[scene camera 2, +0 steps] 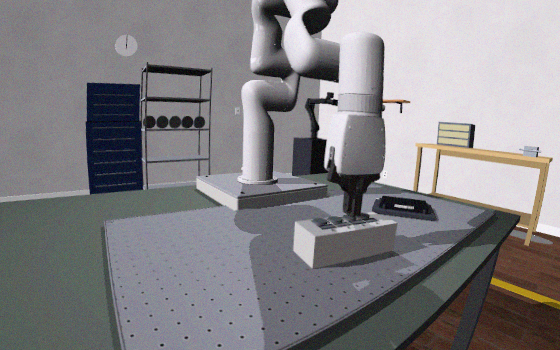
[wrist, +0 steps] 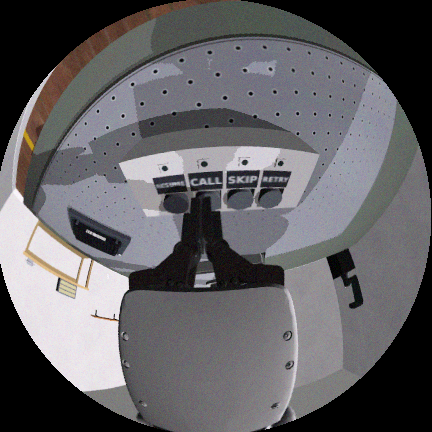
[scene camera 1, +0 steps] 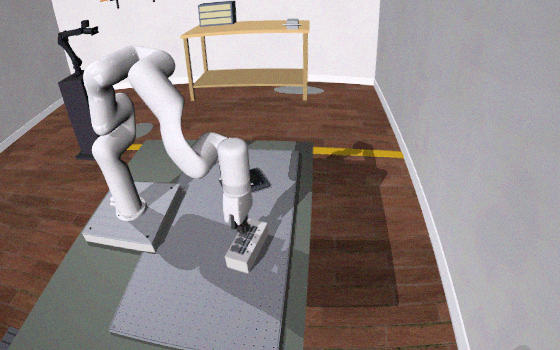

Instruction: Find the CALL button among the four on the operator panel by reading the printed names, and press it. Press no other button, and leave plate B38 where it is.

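Places are measured from the arm's base along level axes (x ahead, y left, z up), in metres.
Pixels of known places: gripper, between the fingertips: [scene camera 2: 351, 214] [wrist: 202, 207] [scene camera 1: 242, 231]; arm's base, origin of its link: [scene camera 2: 257, 180] [scene camera 1: 131, 209].
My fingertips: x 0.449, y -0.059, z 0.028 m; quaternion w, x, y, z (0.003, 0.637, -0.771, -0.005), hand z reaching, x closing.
Ahead of a thing's pixels: the offset from my fingertips to its middle. Level surfaces: height alone.
The white operator panel @(dz -0.031, dx +0.016, dy -0.024 m) [scene camera 1: 237, 262] [scene camera 2: 352, 245] [wrist: 137, 175] stands on the perforated plate. In the wrist view its labels read RESUME @(dz -0.006, dx +0.029, dy +0.020 m) [wrist: 170, 183], CALL @(dz -0.006, dx +0.023, dy -0.010 m) [wrist: 205, 181], SKIP @(dz -0.006, dx +0.018, dy -0.039 m) [wrist: 242, 179] and RETRY @(dz -0.006, dx +0.012, dy -0.069 m) [wrist: 275, 179]. The RESUME button @(dz -0.007, dx +0.007, dy +0.024 m) [wrist: 176, 203], SKIP button @(dz -0.007, dx -0.004, dy -0.035 m) [wrist: 240, 199] and RETRY button @(dz -0.007, dx -0.010, dy -0.064 m) [wrist: 270, 198] are uncovered. My gripper [scene camera 1: 244, 228] [scene camera 2: 353, 216] [wrist: 202, 207] is shut and empty. Its fingertips are down at the button under CALL and hide most of it; how deep that button sits cannot be told. A dark tray-like piece @(dz -0.040, dx -0.071, dy +0.296 m) [scene camera 2: 404, 207] [wrist: 95, 235] has a white label, unreadable here; it may be plate B38.
The perforated plate @(dz -0.059 m) [scene camera 1: 200, 305] [scene camera 2: 190, 295] lies on the green table. The dark piece lies beyond the panel's RESUME end. The arm's raised base [scene camera 1: 125, 235] [scene camera 2: 217, 195] stands to one side. A wooden workbench [scene camera 1: 250, 27] [scene camera 2: 485, 151] is against the far wall.
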